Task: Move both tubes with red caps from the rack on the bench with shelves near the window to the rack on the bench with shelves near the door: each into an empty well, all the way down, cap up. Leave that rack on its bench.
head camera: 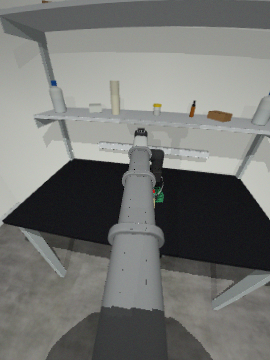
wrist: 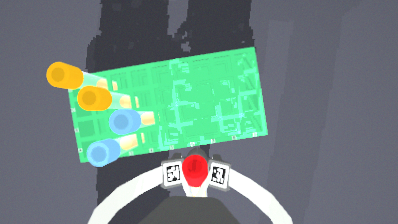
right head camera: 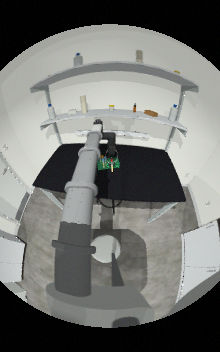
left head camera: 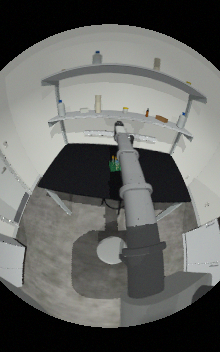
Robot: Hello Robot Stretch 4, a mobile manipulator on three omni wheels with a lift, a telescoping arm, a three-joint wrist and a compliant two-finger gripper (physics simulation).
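Places are measured from the robot's base along level axes (x left, y back, z up), in metres.
Where they show: end effector, tool point: [right head camera: 111, 165]; robot's base, origin of the base link: [right head camera: 105, 247] [left head camera: 111, 249].
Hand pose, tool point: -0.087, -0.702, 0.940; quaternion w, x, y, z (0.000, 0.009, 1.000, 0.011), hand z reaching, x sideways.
Observation:
Things, the pixels of their centre, and the offset from my tool point, as dx, dy, dz. Level surfaces: height alone.
- green rack, body centre: [wrist: 169, 105] [head camera: 146, 195] [right head camera: 107, 163] [left head camera: 119, 164] +0.033, -0.059, -0.024
- black bench top, its level: dz -0.053
- red-capped tube, body centre: [wrist: 198, 190] [right head camera: 111, 165] -0.003, +0.021, +0.022
- lower shelf, its level: dz +0.402
- tall beige cylinder, body centre: [head camera: 115, 98] [left head camera: 97, 103] [right head camera: 83, 103] +0.251, -0.338, +0.493
- yellow-lidded jar, body centre: [head camera: 156, 109] -0.006, -0.361, +0.434
- brown box, body centre: [head camera: 219, 116] -0.383, -0.307, +0.424
The green rack [head camera: 160, 198] [left head camera: 112, 168] [right head camera: 116, 165] [wrist: 165, 110] stands on the black bench top [head camera: 75, 200]. At its left end in the wrist view are two orange-capped tubes [wrist: 65, 75] [wrist: 94, 98] and two blue-capped tubes [wrist: 125, 121] [wrist: 103, 152]. My gripper [right head camera: 112, 156] [wrist: 195, 173] is shut on a red-capped tube [right head camera: 112, 167] [wrist: 195, 167], cap up, at the rack's lower long edge in the wrist view. The tube's lower end is hidden there, so its height over the rack is unclear. A second red-capped tube does not show. I cannot tell which bench this is.
The lower shelf [head camera: 135, 120] above the bench holds bottles, a tall beige cylinder [head camera: 115, 97], a yellow-lidded jar [head camera: 157, 109] and a brown box [head camera: 220, 116]. An upper shelf [head camera: 135, 15] hangs above. A round stool [left head camera: 111, 250] stands on the floor in front of the bench.

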